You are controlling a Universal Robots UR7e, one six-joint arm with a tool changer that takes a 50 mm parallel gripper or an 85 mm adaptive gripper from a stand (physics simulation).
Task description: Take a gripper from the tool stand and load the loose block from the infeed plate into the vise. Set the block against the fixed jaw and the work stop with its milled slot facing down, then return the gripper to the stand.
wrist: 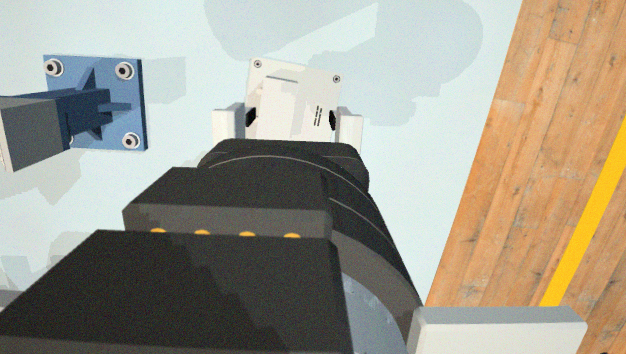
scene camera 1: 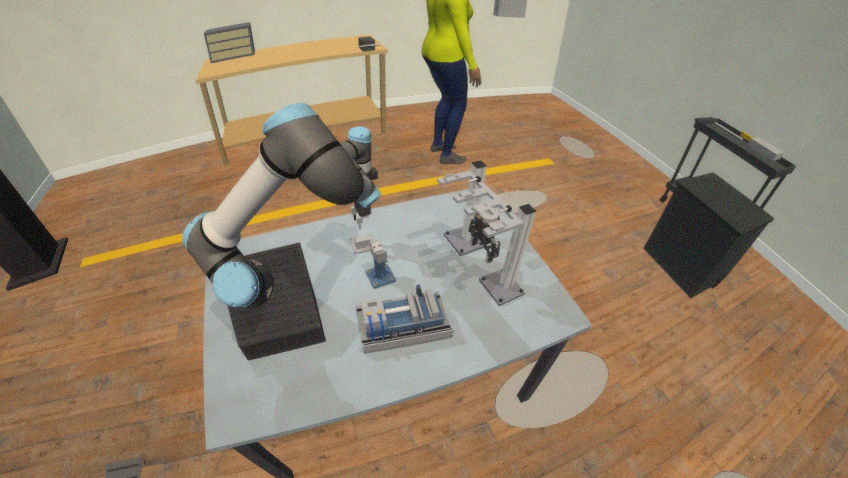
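Frame: origin at the arm's base, x ahead, y left, z up, level; metres.
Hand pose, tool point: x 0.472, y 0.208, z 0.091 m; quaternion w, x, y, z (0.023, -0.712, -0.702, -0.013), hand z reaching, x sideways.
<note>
After its pixels a point has its place.
My 50 mm gripper (scene camera 1: 358,225) (wrist: 291,119) is open, its two light fingers pointing down above the infeed plate (wrist: 327,87) {z -0.211, x 0.432, y 0.254 m}. The loose block (scene camera 1: 363,242) {z -0.181, x 0.452, y 0.190 m} (wrist: 280,107) {z -0.172, x 0.448, y 0.208 m} is a pale box on that plate; in the wrist view it shows between and below the fingers, nearer the left one. Its lower part is hidden behind the gripper body, and its slot cannot be made out. The vise (scene camera 1: 396,325) {z -0.160, x 0.393, y -0.236 m}, blue with grey jaws, is at the table's front middle. The tool stand (scene camera 1: 515,249) {z -0.004, x 0.835, y -0.246 m} is at the right, with the black adaptive gripper (scene camera 1: 485,237) hanging in it.
A blue post with a bolted foot (scene camera 1: 380,275) {z -0.191, x 0.445, y 0.007 m} (wrist: 122,107) {z -0.202, x 0.454, y 0.055 m} stands beside the infeed plate, between it and the vise. The arm's black base block (scene camera 1: 279,320) {z -0.090, x 0.048, y -0.106 m} is at the table's left. A person (scene camera 1: 448,65) stands behind the table, beyond the yellow floor line (scene camera 1: 409,186).
</note>
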